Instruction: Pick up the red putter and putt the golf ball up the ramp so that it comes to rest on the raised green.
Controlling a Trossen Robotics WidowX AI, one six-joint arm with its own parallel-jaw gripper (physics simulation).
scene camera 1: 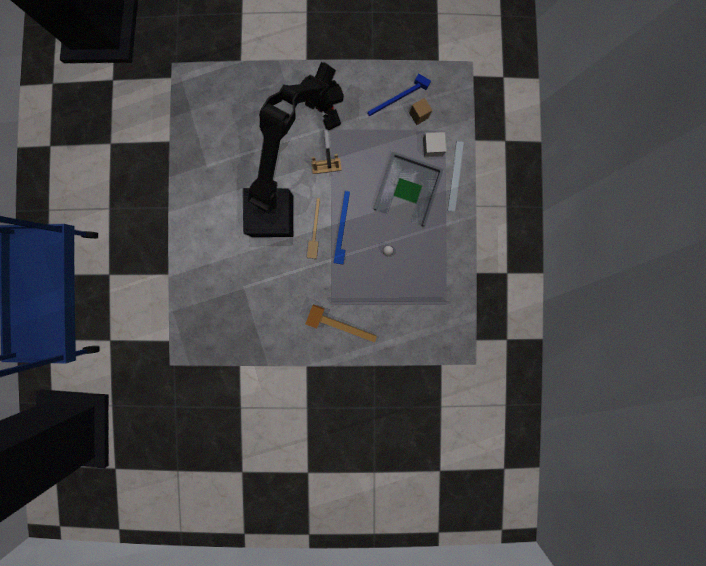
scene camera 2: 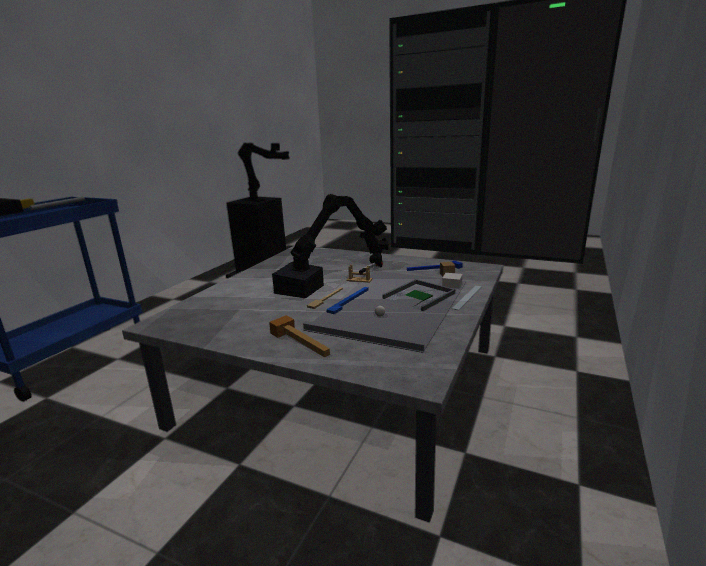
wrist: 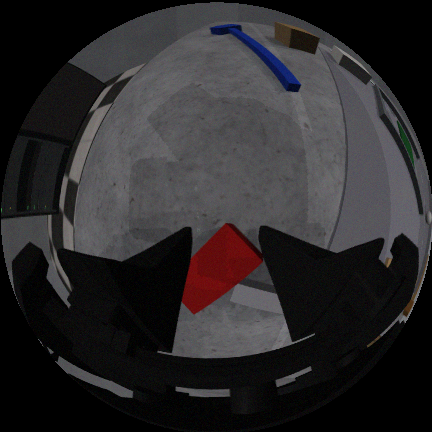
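Seen in the pictures: gripper, fingertip midpoint: [scene camera 1: 332, 109] [scene camera 2: 381, 264] [wrist: 225, 232]; arm's base, link origin: [scene camera 1: 266, 204] [scene camera 2: 301, 268].
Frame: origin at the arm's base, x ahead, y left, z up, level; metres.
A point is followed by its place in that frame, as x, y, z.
The red putter's head [wrist: 219, 268] {0.206, 0.430, -0.071} sits between my gripper's fingers [wrist: 224, 241] {0.224, 0.436, -0.088} in the wrist view, and its grey shaft [wrist: 254, 299] {0.195, 0.402, -0.072} [scene camera 1: 327, 145] {0.216, 0.262, -0.051} runs back to a small wooden stand [scene camera 1: 326, 165] {0.225, 0.175, -0.038} [scene camera 2: 359, 275] {0.227, 0.168, -0.050}. My gripper [scene camera 1: 332, 119] {0.224, 0.436, -0.088} [scene camera 2: 376, 259] {0.224, 0.436, -0.088} is shut on the putter's head, low over the table near the back edge of the grey platform [scene camera 1: 385, 275]. The white golf ball [scene camera 1: 388, 249] {0.479, -0.146, -0.053} [scene camera 2: 379, 309] {0.486, -0.166, -0.060} [wrist: 428, 217] rests on the platform's low part. The raised green [scene camera 1: 407, 190] {0.553, 0.107, -0.090} [scene camera 2: 418, 294] {0.552, 0.111, -0.090} [wrist: 407, 146] lies beyond it, inside dark rails.
A blue mallet [scene camera 1: 398, 97] {0.500, 0.496, -0.082} [wrist: 261, 52] {0.438, 0.469, -0.084}, a brown cube [scene camera 1: 420, 110] {0.584, 0.419, -0.039} [wrist: 296, 36] and a white cube [scene camera 1: 435, 143] {0.652, 0.293, -0.050} lie at the back right. A blue putter [scene camera 1: 342, 226] {0.290, -0.057, -0.082}, a wooden putter [scene camera 1: 315, 227] {0.178, -0.064, -0.091}, a wooden mallet [scene camera 1: 340, 323] {0.299, -0.453, -0.066} and a pale bar [scene camera 1: 455, 175] {0.754, 0.183, -0.095} also lie about.
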